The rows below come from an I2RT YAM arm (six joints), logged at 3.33 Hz.
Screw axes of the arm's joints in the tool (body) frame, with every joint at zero. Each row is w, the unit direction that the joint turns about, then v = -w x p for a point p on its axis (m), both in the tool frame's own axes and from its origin. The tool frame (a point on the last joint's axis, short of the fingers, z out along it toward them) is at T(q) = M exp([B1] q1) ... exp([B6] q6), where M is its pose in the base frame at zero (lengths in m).
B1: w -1 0 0 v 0 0.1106 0
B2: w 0 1 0 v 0.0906 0 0.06
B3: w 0 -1 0 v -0.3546 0 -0.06
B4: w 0 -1 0 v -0.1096 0 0
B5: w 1 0 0 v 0 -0.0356 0
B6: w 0 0 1 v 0 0 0
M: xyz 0.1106 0 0.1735 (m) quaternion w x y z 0.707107 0 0.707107 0
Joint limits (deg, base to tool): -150..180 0..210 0..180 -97..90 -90..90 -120..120
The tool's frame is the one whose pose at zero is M.
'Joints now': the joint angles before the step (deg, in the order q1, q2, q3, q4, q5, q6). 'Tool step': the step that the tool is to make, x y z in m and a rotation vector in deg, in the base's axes. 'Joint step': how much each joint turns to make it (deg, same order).
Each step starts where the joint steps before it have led.
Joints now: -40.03 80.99 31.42 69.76 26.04 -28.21
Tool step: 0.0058 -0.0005 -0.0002 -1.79 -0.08 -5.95
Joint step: 1.35 3.02 1.01 5.43 6.28 -4.53
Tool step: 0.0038 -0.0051 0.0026 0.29 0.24 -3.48
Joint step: 0.01 1.38 1.84 0.08 3.22 -1.62
